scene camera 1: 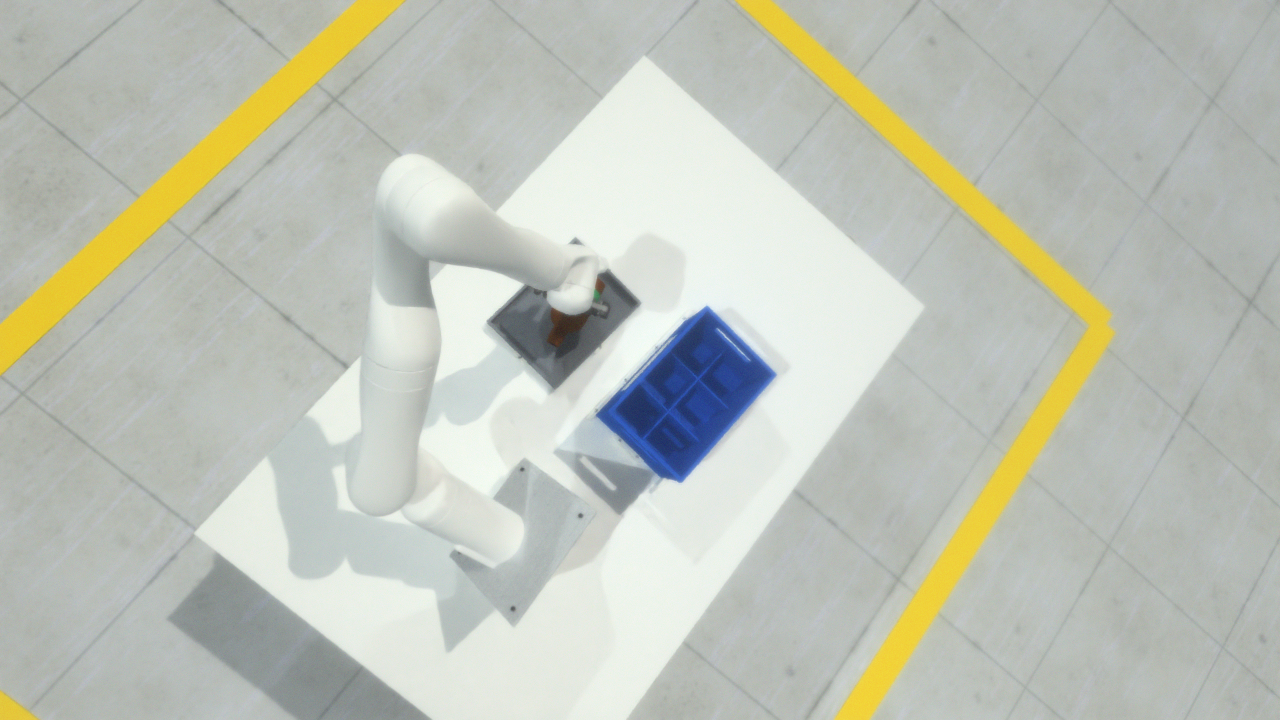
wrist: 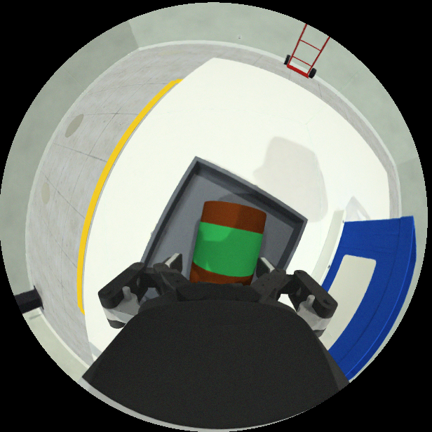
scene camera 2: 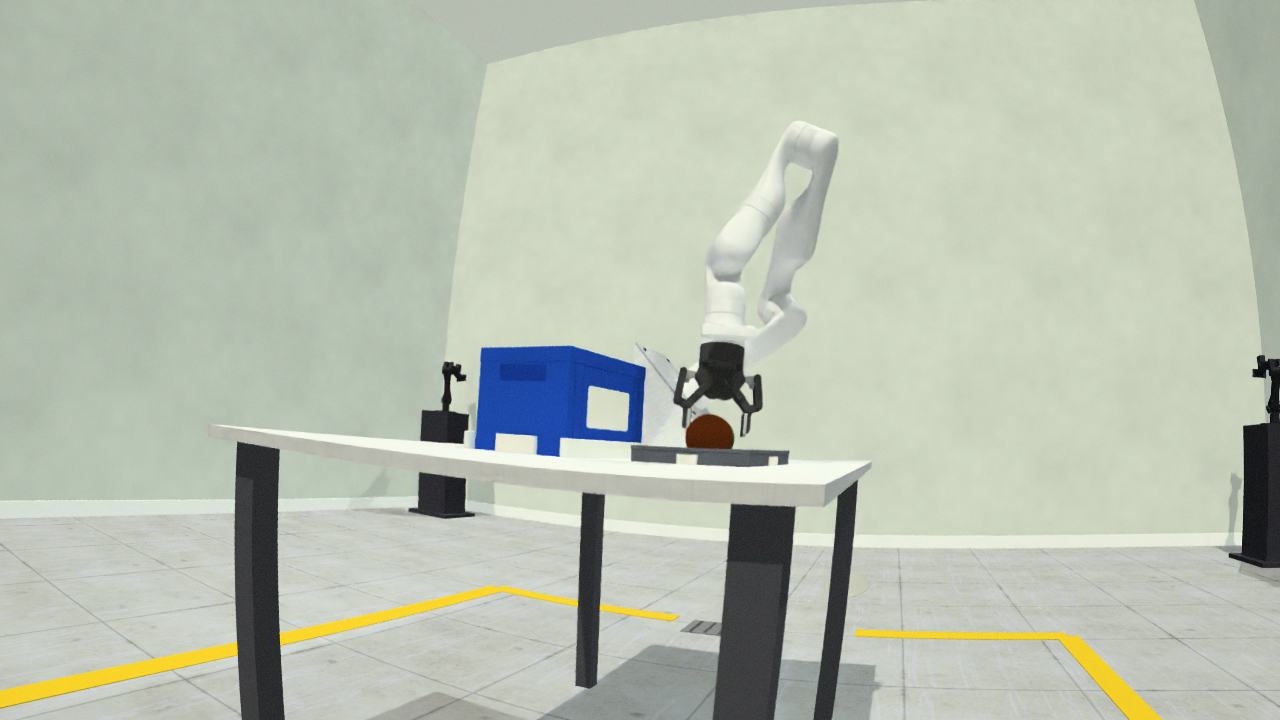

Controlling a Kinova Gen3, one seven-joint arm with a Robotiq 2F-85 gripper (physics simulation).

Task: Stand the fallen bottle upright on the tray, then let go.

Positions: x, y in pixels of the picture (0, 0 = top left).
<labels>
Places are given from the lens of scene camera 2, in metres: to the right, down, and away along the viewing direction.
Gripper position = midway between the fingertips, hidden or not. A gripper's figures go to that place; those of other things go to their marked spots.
gripper [scene camera 2: 715, 434]: 0.12, 0.12, 1.09
brown bottle [scene camera 2: 711, 431]: 0.11, 0.11, 1.03
</labels>
